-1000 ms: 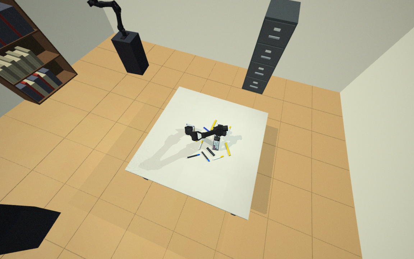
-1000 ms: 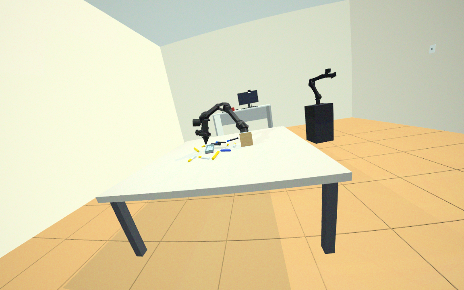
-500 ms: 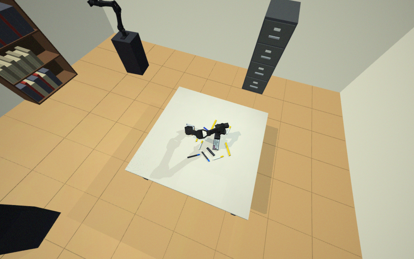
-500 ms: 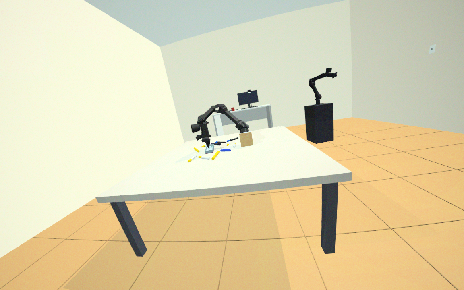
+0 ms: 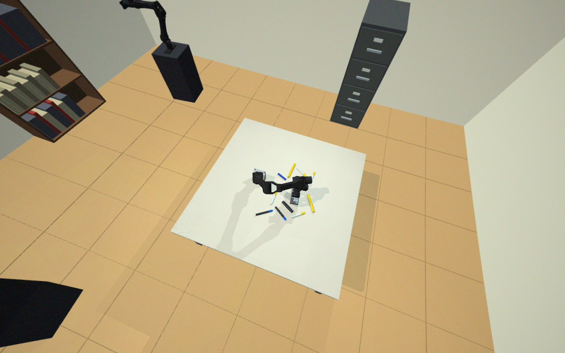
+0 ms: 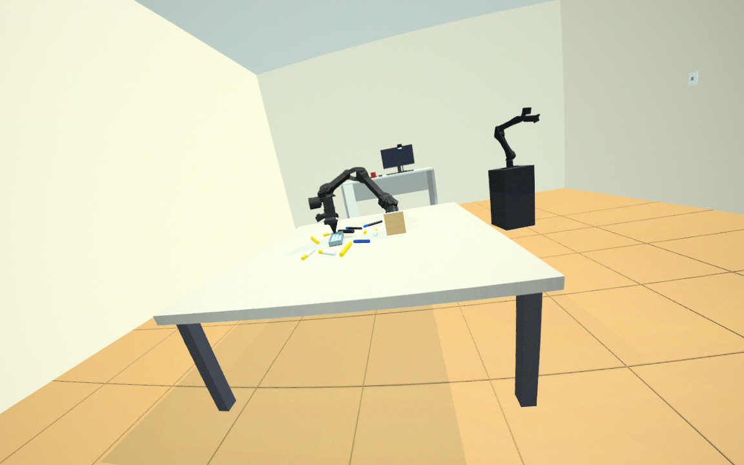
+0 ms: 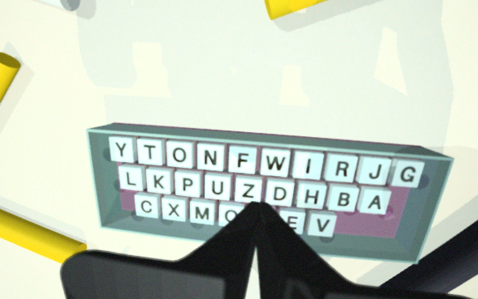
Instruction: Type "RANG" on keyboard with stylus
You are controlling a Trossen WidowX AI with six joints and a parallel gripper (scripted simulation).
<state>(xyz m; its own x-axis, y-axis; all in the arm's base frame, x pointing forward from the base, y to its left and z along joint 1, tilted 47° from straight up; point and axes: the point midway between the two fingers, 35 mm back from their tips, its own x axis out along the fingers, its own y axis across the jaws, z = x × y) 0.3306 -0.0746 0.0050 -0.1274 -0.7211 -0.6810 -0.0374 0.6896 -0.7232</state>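
Right now the blue stylus is 120 mm behind my gripper tip, 120 mm to the left of it and 40 mm below it. From my gripper tip the other things lie so: grey stylus tip: 90 mm behind, 100 mm to the left, 40 mm below; then yellow marker: 80 mm behind, 220 mm to the left, 30 mm below.
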